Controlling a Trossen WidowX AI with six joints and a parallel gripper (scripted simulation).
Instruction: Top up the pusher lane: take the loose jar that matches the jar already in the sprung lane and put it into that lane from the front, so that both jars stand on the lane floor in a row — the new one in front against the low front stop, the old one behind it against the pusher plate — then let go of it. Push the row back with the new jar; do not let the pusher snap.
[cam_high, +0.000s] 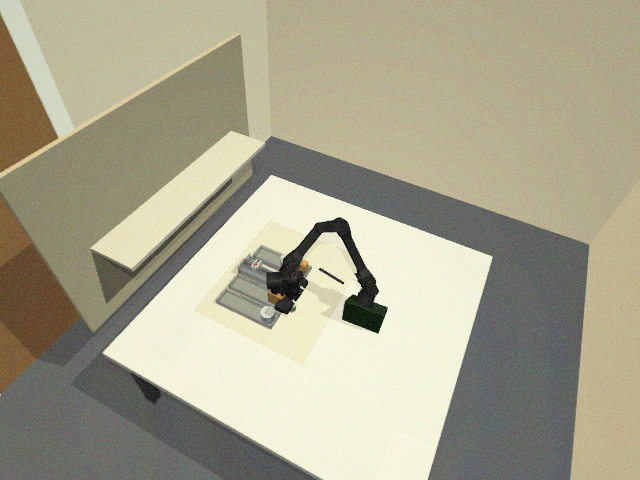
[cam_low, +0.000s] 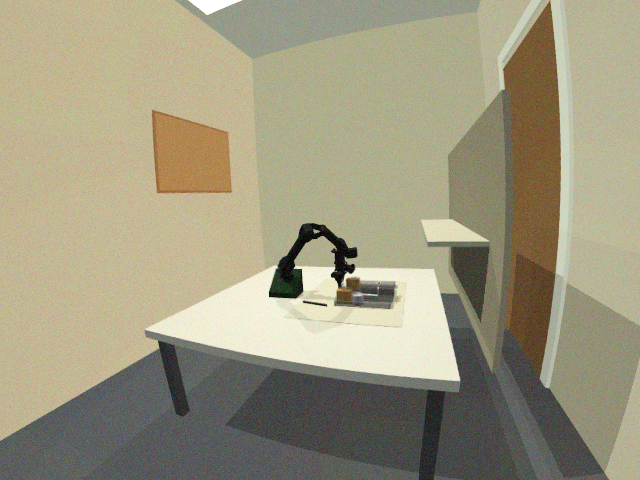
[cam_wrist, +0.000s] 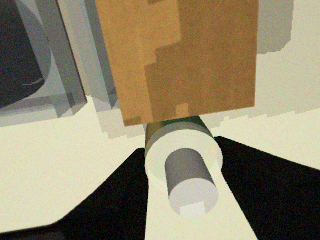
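Now: the pale mat 120 mm ahead of my gripper tip, 90 mm to the right of it and 30 mm below it. Also, from my gripper tip: thin black stick 40 mm behind, 260 mm to the right, 20 mm below; shelf 570 mm ahead, 30 mm to the right, 340 mm above; tall panel 680 mm ahead, 10 mm to the right, 370 mm above.
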